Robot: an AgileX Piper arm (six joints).
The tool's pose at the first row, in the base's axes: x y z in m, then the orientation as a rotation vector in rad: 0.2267, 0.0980, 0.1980, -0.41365, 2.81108, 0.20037
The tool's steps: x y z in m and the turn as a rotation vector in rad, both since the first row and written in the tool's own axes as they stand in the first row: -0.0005, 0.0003, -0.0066, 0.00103, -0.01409, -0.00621; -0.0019, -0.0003, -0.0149, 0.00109, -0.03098, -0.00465; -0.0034, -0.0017, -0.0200, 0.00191, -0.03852, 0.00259; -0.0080, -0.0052, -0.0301, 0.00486, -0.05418, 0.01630; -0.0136, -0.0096, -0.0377, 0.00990, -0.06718, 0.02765; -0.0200, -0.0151, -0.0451, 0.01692, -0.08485, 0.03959; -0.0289, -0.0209, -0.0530, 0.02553, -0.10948, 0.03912; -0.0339, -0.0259, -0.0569, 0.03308, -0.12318, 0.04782
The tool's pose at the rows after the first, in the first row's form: 0.2253, 0.0972, 0.2044, -0.41906, 2.79564, 0.19972; 0.2246, 0.0956, 0.2127, -0.41325, 2.77951, 0.20250; 0.2250, 0.0937, 0.2178, -0.40145, 2.77399, 0.20401; 0.2276, 0.0898, 0.2285, -0.37859, 2.76203, 0.20509; 0.2320, 0.0857, 0.2370, -0.35920, 2.75195, 0.20236; 0.2376, 0.0809, 0.2454, -0.33777, 2.73724, 0.19771; 0.2454, 0.0763, 0.2551, -0.33173, 2.71274, 0.18935; 0.2505, 0.0721, 0.2598, -0.31563, 2.70103, 0.18280
